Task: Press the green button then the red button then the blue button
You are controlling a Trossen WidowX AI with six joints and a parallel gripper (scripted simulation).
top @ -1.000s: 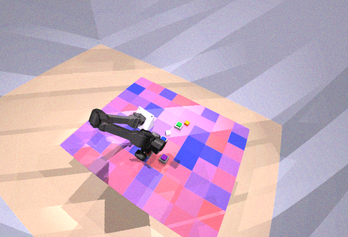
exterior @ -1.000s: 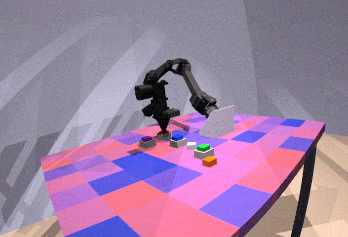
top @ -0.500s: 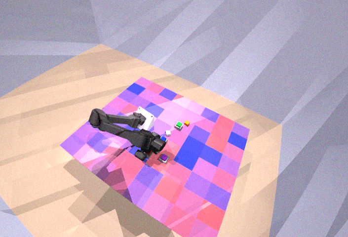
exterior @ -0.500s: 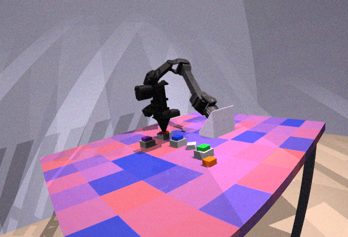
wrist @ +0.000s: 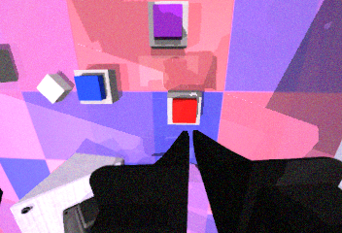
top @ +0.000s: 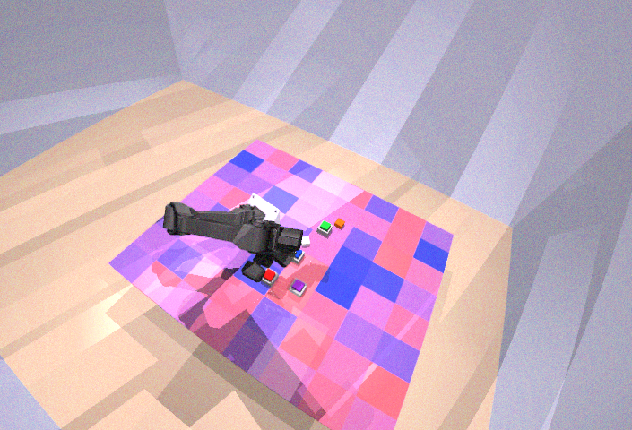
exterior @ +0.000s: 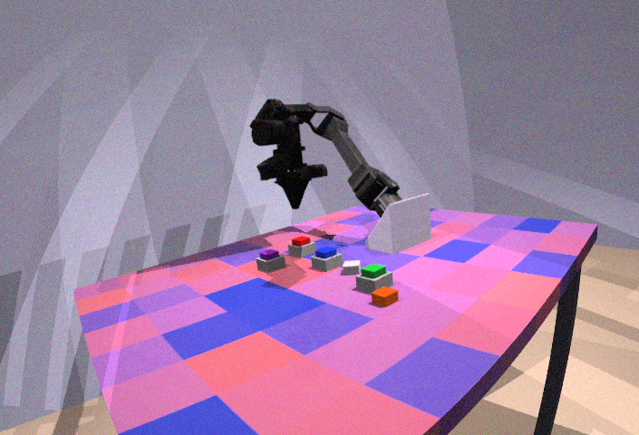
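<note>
Right now the blue button is 1 cm ahead of my gripper tip, 13 cm to the left of it and 8 cm below it. Also, from my gripper tip: purple button (10 cm ahead, 4 cm to the left, 8 cm below); red button (8 cm below); white block (1 cm behind, 20 cm to the left, 10 cm below).
</note>
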